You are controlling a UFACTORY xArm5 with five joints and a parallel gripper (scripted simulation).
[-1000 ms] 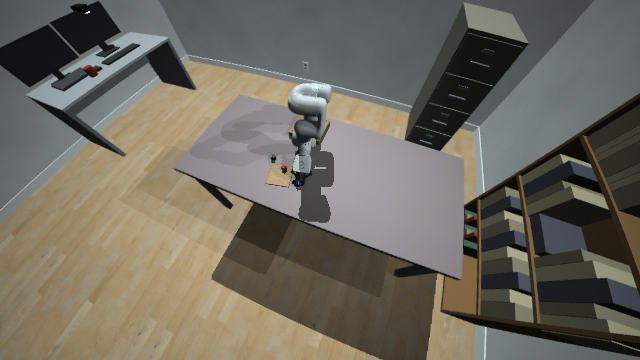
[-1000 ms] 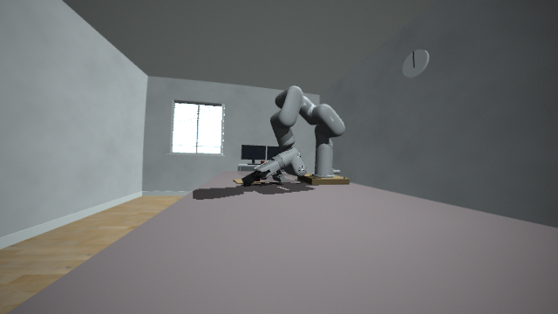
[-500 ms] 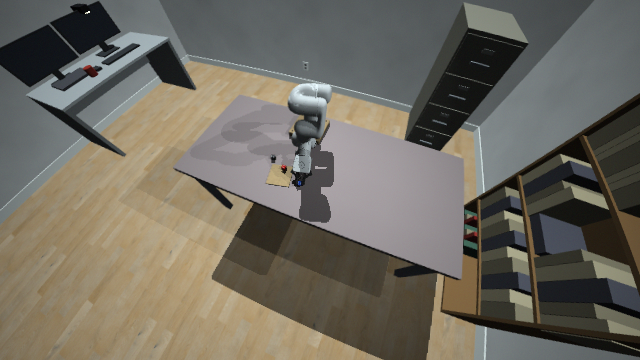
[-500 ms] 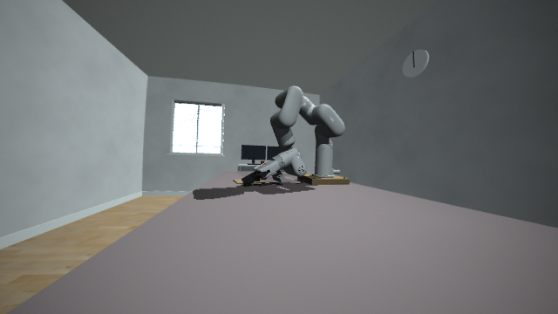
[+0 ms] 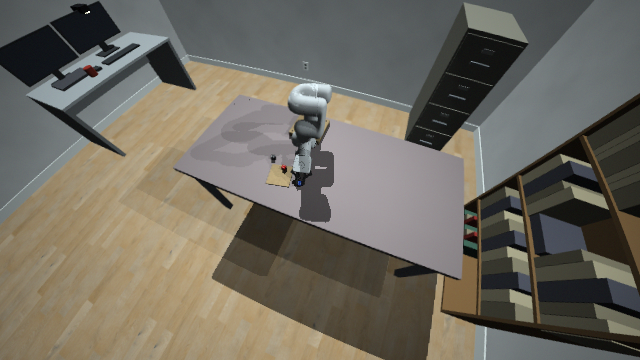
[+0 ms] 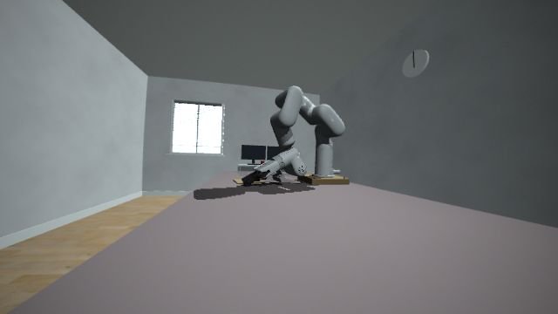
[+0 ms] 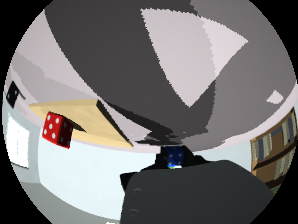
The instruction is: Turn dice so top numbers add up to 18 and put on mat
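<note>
Right now my hand is 10 mm short of the blue die and 10 mm above it. Also, from my hand: tan mat: 20 mm ahead, 140 mm to the right, 20 mm below; then black die: 60 mm behind, 250 mm to the right, 10 mm below; then red die: 30 mm behind, 140 mm to the right, 10 mm below.
</note>
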